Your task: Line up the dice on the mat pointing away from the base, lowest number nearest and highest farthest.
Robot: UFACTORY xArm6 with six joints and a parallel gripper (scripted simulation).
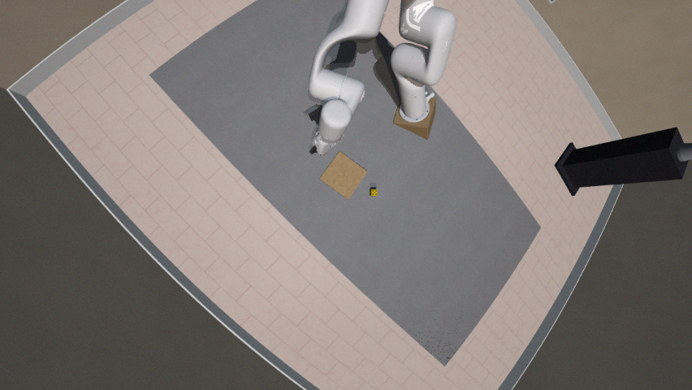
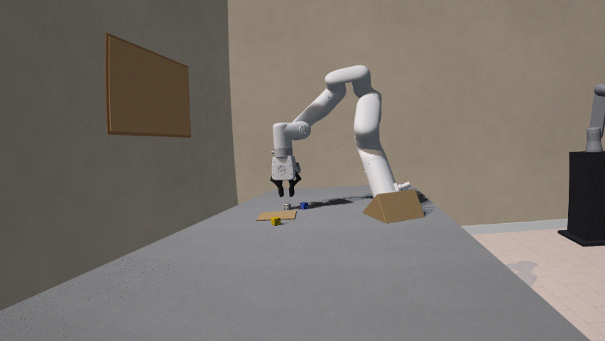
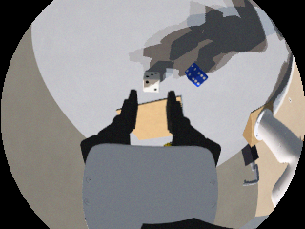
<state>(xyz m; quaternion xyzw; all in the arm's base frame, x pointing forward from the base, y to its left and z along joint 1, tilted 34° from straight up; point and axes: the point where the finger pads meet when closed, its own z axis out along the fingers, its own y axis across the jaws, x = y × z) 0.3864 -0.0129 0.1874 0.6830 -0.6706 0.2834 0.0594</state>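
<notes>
The white die is 60 mm below my hand. From my hand the other things lie so: yellow die 260 mm to the left, 60 mm below, 50 mm behind; then blue die 70 mm behind, 60 mm below, 20 mm to the right; then tan mat 120 mm to the left, 70 mm below.
</notes>
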